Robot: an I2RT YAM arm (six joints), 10 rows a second.
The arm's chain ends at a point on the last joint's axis. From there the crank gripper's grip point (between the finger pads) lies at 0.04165 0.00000 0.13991 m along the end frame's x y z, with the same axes.
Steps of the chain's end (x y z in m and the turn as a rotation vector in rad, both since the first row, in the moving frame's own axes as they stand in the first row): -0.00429 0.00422 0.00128 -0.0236 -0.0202 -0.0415; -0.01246 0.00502 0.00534 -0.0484 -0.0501 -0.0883; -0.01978 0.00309 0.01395 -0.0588 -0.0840 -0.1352; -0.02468 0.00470 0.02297 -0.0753 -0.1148 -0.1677; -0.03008 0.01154 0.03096 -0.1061 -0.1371 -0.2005; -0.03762 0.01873 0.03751 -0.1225 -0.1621 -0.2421; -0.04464 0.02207 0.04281 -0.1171 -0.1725 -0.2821; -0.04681 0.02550 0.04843 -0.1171 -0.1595 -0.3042; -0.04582 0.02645 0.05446 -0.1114 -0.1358 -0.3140; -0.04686 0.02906 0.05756 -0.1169 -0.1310 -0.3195
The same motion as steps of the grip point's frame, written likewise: -0.00709 0.00586 0.00207 -0.0236 -0.0202 -0.0415; -0.01937 0.00847 0.00717 -0.0484 -0.0501 -0.0883; -0.03145 0.00657 0.01686 -0.0588 -0.0840 -0.1352; -0.04059 0.00974 0.02666 -0.0753 -0.1148 -0.1677; -0.04878 0.02017 0.03495 -0.1061 -0.1371 -0.2005; -0.05962 0.02880 0.04190 -0.1225 -0.1621 -0.2421; -0.06825 0.03040 0.04752 -0.1171 -0.1725 -0.2821; -0.06860 0.03287 0.05295 -0.1171 -0.1595 -0.3042; -0.06440 0.03217 0.05858 -0.1114 -0.1358 -0.3140; -0.06466 0.03525 0.06153 -0.1169 -0.1310 -0.3195
